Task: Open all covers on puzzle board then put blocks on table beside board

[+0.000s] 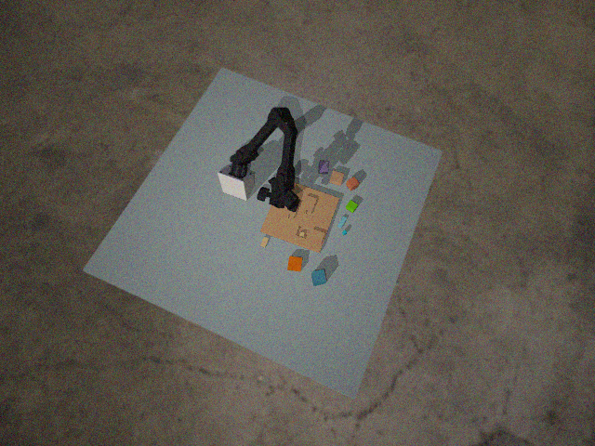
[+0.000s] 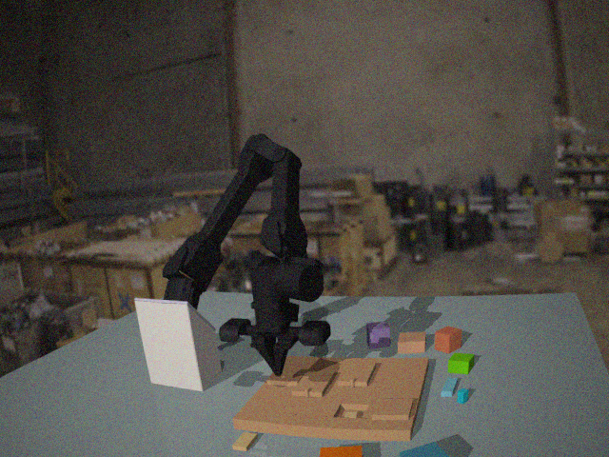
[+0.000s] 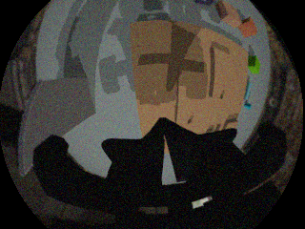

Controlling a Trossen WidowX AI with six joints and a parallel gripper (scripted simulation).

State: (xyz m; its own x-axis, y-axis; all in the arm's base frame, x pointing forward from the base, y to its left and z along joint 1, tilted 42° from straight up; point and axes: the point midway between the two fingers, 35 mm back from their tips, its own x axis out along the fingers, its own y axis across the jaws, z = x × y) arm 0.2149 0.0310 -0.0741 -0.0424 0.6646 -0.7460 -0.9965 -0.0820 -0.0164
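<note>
Now: gripper tip 11 cm short of the tan puzzle board and 3 cm above it. Round my gripper tip: orange block 21 cm to the right, 18 cm ahead, 4 cm below; small tan bar 17 cm to the right, 5 cm below, 1 cm ahead; light blue bar 30 cm ahead, 8 cm to the left, 5 cm below.
</note>
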